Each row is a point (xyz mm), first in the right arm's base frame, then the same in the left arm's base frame.
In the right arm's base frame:
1: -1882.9 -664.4 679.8
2: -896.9 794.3 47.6
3: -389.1 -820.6 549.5
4: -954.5 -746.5 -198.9
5: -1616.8 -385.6 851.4
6: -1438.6 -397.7 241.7
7: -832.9 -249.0 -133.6
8: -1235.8 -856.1 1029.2
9: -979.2 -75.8 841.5
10: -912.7 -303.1 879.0
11: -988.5 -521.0 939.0
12: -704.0 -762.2 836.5
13: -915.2 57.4 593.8
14: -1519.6 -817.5 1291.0
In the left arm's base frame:
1: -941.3 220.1 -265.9
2: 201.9 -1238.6 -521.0
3: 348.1 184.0 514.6
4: -358.1 -414.9 681.5
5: -570.0 160.2 -457.1
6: -580.0 -297.4 -16.4
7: -86.8 -694.4 342.6
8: -304.9 592.3 -81.5
9: 100.2 -67.1 -414.8
10: 107.0 108.3 -251.4
11: -7.8 298.2 -164.4
12: 155.9 371.1 178.4
13: 127.7 -343.1 -335.8
14: -481.2 772.4 -376.5

